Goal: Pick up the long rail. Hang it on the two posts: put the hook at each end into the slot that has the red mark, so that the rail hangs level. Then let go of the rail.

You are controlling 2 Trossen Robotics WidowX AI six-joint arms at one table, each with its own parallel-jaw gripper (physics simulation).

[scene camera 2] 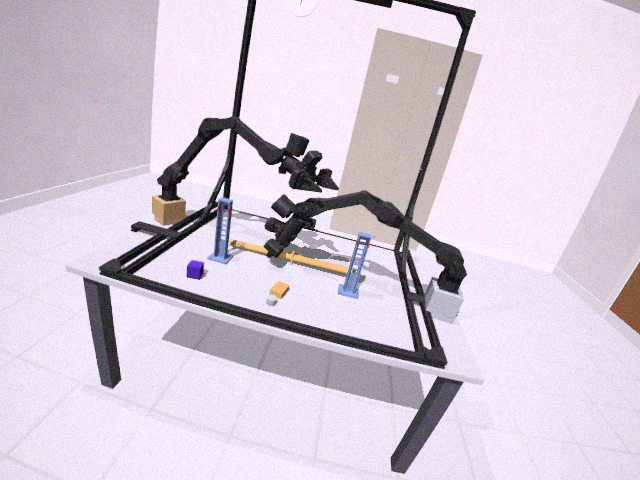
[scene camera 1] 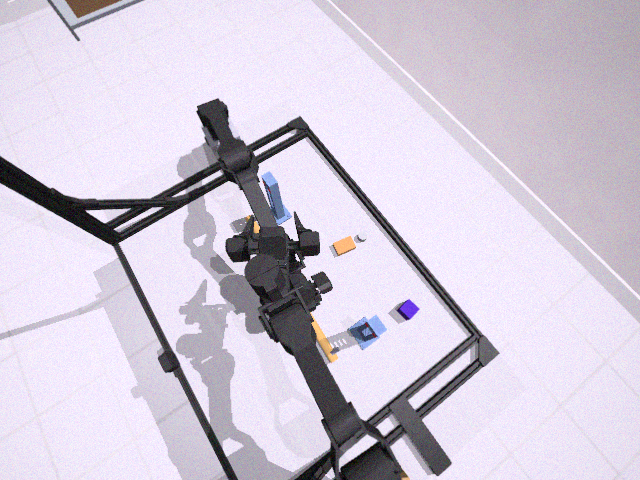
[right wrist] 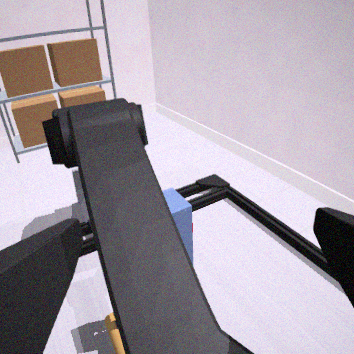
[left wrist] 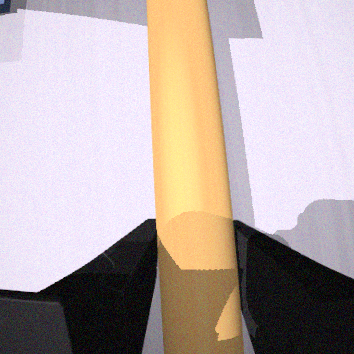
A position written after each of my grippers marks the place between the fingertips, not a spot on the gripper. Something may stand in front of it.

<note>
My left gripper (scene camera 2: 269, 255) grips a long orange rail (scene camera 2: 293, 257), which still rests on the table. My right gripper (scene camera 1: 273, 213) is open, holding nothing.
The long orange rail shows as well in the left wrist view (left wrist: 198, 281). My left gripper also shows in the left wrist view (left wrist: 191, 230). My right gripper also shows in scene camera 2 (scene camera 2: 330, 190) and in the right wrist view (right wrist: 198, 224).
</note>
